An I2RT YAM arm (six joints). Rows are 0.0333 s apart.
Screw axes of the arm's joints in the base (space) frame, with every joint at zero. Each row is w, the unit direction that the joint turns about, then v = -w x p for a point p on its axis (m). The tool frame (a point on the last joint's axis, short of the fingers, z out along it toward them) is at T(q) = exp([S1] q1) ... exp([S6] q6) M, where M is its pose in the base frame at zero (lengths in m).
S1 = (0, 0, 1, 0, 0, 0)
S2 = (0, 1, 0, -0.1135, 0, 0.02)
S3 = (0, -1, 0, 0.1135, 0, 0.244)
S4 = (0, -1, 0, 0.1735, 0, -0.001)
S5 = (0, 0, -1, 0, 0.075, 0)
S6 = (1, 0, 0, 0, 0.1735, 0)
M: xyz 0.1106 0 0.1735 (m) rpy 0 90 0 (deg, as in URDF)
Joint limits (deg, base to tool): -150..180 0..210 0..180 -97..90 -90..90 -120..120
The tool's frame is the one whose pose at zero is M.
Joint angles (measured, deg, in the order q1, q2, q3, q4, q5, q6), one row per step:
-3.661, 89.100, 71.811, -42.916, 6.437, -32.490
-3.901, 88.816, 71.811, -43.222, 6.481, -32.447
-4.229, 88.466, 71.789, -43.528, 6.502, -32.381
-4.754, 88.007, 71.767, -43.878, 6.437, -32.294
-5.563, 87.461, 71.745, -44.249, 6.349, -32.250
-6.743, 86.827, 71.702, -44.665, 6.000, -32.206
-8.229, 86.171, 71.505, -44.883, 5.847, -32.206
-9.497, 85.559, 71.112, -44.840, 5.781, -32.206
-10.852, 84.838, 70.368, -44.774, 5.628, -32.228
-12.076, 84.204, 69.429, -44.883, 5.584, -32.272
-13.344, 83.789, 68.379, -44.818, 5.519, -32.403
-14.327, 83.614, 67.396, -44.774, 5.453, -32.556
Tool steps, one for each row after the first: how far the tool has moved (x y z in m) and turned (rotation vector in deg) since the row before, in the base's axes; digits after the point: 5 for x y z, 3 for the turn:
-0.00138, -0.00129, 0.00121, -0.016, 0.018, -0.299
-0.00165, -0.00173, 0.00143, 0.012, -0.030, -0.395
-0.00213, -0.00272, 0.00194, 0.092, -0.104, -0.568
-0.00261, -0.00419, 0.00235, 0.083, -0.166, -0.803
-0.00327, -0.00593, 0.00260, 0.303, -0.213, -1.043
-0.00369, -0.00756, 0.00206, 0.100, -0.256, -1.409
-0.00346, -0.00634, 0.00101, 0.016, -0.268, -1.234
-0.00453, -0.00644, -0.00035, 0.111, -0.061, -1.258
-0.00489, -0.00558, -0.00203, 0.098, 0.407, -1.164
-0.00436, -0.00577, -0.00354, 0.119, 0.570, -1.123
-0.00340, -0.00437, -0.00436, 0.169, 0.760, -0.818

